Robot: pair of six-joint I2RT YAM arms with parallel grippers.
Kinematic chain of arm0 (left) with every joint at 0, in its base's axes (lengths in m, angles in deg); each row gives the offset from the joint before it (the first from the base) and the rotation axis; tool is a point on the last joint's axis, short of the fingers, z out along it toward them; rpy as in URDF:
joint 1: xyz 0 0 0.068 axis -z
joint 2: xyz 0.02 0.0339 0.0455 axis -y
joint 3: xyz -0.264 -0.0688 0 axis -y
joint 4: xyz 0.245 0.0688 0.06 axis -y
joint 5: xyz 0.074 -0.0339 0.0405 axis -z
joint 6: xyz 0.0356 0 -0.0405 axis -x
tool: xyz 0 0 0 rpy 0 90 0
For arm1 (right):
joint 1: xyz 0 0 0.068 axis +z
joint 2: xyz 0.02 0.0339 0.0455 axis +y
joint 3: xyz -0.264 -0.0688 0 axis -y
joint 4: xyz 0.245 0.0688 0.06 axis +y
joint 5: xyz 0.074 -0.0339 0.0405 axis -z
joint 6: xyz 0.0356 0 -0.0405 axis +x
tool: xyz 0 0 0 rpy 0 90 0
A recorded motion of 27 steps. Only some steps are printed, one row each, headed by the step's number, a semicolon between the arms.
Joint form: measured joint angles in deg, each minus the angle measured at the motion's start. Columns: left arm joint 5, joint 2, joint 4, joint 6, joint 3, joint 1; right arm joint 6, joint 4, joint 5, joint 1, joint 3, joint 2.
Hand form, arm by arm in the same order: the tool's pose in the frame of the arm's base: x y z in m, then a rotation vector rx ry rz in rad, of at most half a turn. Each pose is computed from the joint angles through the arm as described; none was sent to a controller.
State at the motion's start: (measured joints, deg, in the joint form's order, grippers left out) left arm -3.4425 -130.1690 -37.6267 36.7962 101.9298 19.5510; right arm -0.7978 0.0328 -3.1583 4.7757 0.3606 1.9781
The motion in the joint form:
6: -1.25 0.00 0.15 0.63 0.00 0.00; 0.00 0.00 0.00 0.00 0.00 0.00
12: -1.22 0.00 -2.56 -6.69 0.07 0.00; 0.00 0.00 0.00 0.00 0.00 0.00
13: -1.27 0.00 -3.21 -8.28 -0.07 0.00; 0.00 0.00 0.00 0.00 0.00 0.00
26: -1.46 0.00 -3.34 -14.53 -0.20 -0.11; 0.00 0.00 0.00 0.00 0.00 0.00
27: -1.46 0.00 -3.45 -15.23 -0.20 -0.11; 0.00 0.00 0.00 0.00 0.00 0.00
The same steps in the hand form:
6: 0.4529 -0.1577 0.1524 -0.4471 2.6882 -0.1815; 0.1117 0.0113 0.1725 -0.1206 1.5959 0.0980
12: 0.4486 -0.1562 0.1507 -0.2755 2.7489 -0.1197; 0.1117 0.0113 0.1725 -0.1206 1.5959 0.0980
13: 0.4471 -0.1557 0.1496 -0.2378 2.7642 -0.1037; 0.1117 0.0113 0.1725 -0.1206 1.5959 0.0980
26: 0.4469 -0.1545 0.1488 -0.0900 2.7735 -0.0685; 0.1117 0.0113 0.1725 -0.1206 1.5959 0.0980
27: 0.4467 -0.1544 0.1488 -0.0730 2.7756 -0.0644; 0.1117 0.0113 0.1725 -0.1206 1.5959 0.0980

